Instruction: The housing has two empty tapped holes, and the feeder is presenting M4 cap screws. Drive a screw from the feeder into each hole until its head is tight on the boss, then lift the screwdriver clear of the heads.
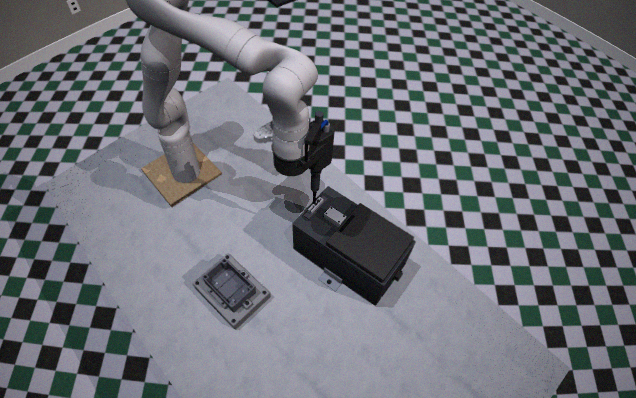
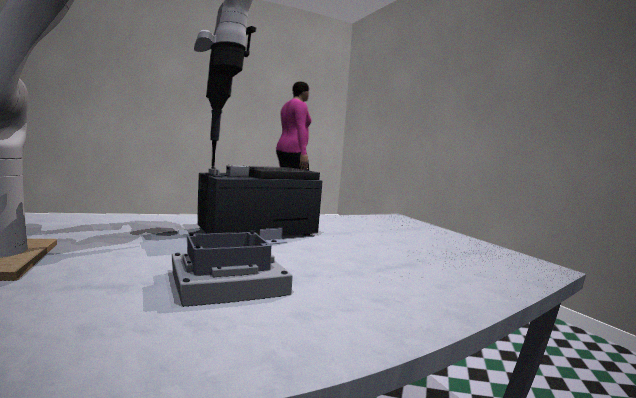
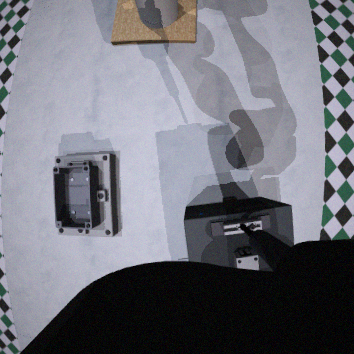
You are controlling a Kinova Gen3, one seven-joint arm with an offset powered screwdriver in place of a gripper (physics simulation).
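Note:
My screwdriver (image 1: 314, 201) (image 2: 213, 168) (image 3: 243, 227) points straight down, with its bit tip at the pale slotted rail (image 3: 256, 225) on top of the black feeder (image 1: 371, 240) (image 2: 260, 205) (image 3: 200, 245). Dark spots show along the rail. Whether the tip touches a screw head or carries a screw is too small to tell. The dark grey open-topped housing (image 2: 230, 260) (image 3: 94, 200) sits on a lighter grey fixture plate (image 1: 260, 299) (image 2: 240, 292) (image 3: 106, 220), well apart from the screwdriver. Its corner bosses show dark round spots; which are holes or screw heads I cannot tell.
A pale block (image 1: 335, 215) (image 2: 237, 171) and a raised black lid (image 1: 372, 237) (image 2: 285, 173) stand on the feeder beside the rail. A small bracket (image 1: 330, 280) (image 2: 271, 233) is at its foot. The arm stands on a wooden board (image 1: 172, 197) (image 3: 150, 37). A person in pink (image 2: 295, 125) stands beyond the table.

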